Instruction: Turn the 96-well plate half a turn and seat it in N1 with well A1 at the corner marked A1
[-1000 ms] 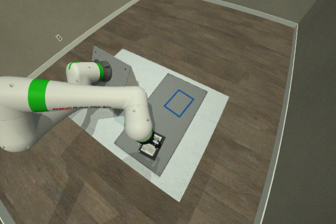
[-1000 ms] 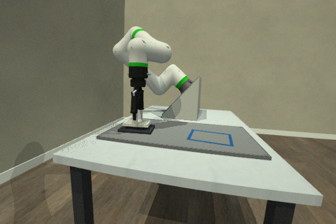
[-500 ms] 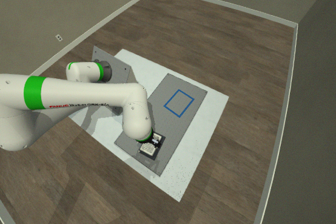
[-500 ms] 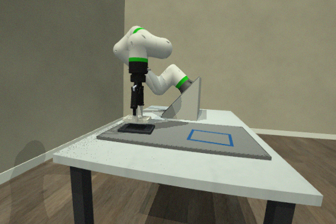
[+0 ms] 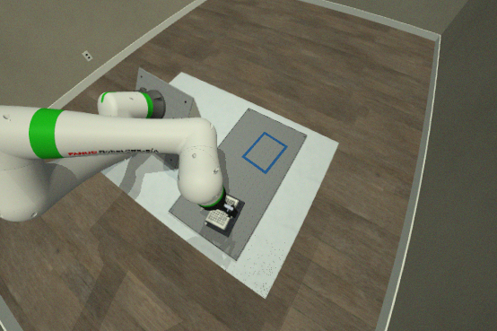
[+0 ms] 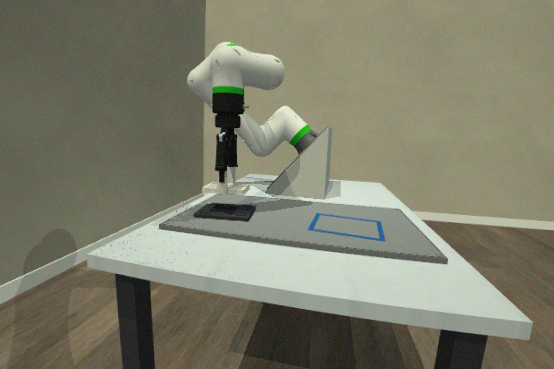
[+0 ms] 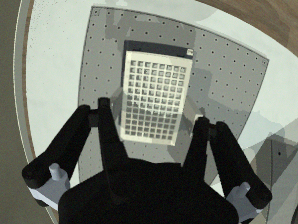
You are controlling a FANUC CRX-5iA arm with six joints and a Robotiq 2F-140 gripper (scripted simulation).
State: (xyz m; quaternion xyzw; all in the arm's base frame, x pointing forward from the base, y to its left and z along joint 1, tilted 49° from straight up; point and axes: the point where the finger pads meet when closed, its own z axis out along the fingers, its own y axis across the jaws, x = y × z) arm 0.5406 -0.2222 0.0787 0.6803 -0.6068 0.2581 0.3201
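My gripper is now 20 mm above the white 96-well plate. The rest, counted from my hand: white A1 corner mark: 90 mm below, 80 mm to the right, 40 mm behind; then dark plate nest N1: 90 mm below.
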